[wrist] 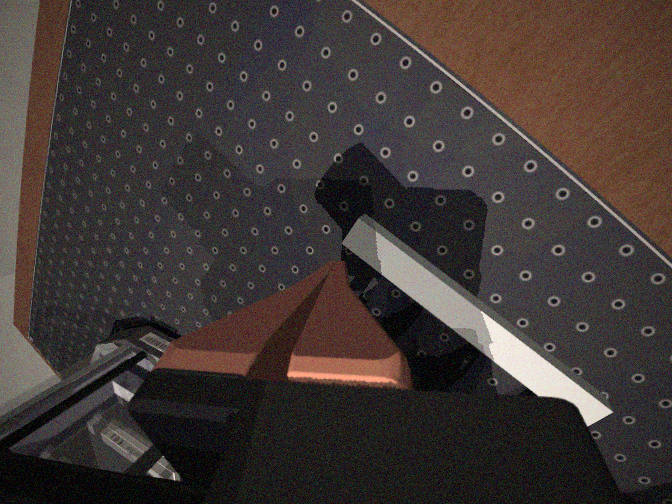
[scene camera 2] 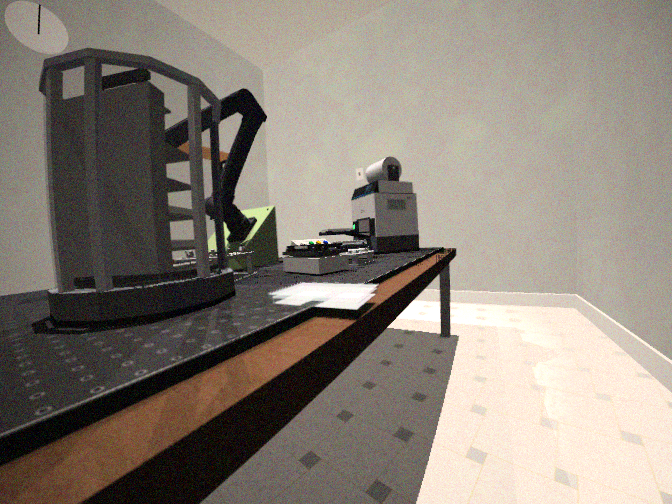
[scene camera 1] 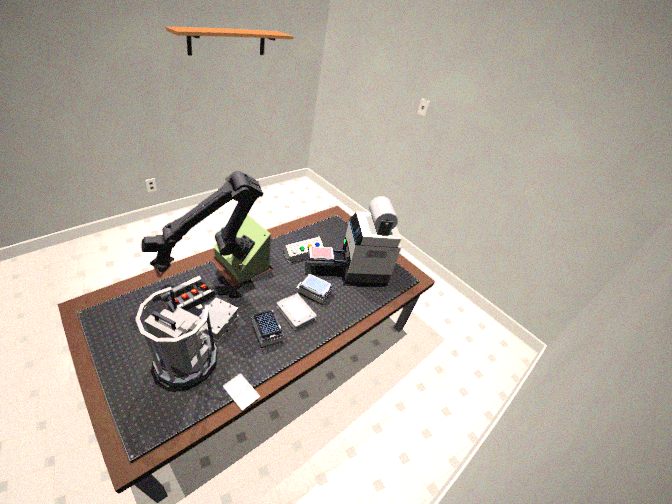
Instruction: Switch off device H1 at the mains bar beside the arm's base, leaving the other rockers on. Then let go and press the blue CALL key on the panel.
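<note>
The mains bar (scene camera 1: 191, 282) is a white strip with several red rockers, lying by the arm's green base block (scene camera 1: 255, 246). In the wrist view its pale side (wrist: 466, 317) runs diagonally just right of my fingers. My gripper (scene camera 1: 161, 266) (wrist: 335, 266) is shut and empty; it hangs above the perforated mat, a little behind and left of the bar. I cannot read which rocker is H1. The white key panel (scene camera 1: 300, 249) (scene camera 2: 313, 243) with its blue key (scene camera 1: 317, 244) lies at the back, right of the base. In scene camera 2 the gripper is hidden behind the tower.
A grey tower rack (scene camera 1: 174, 336) (scene camera 2: 116, 179) stands just in front of the bar. Well plates (scene camera 1: 267, 325) (scene camera 1: 296, 310) (scene camera 1: 314, 286) lie mid-table. A grey instrument (scene camera 1: 371, 254) (scene camera 2: 386, 214) stands at the right end. A white sheet (scene camera 1: 241, 390) lies at the front edge.
</note>
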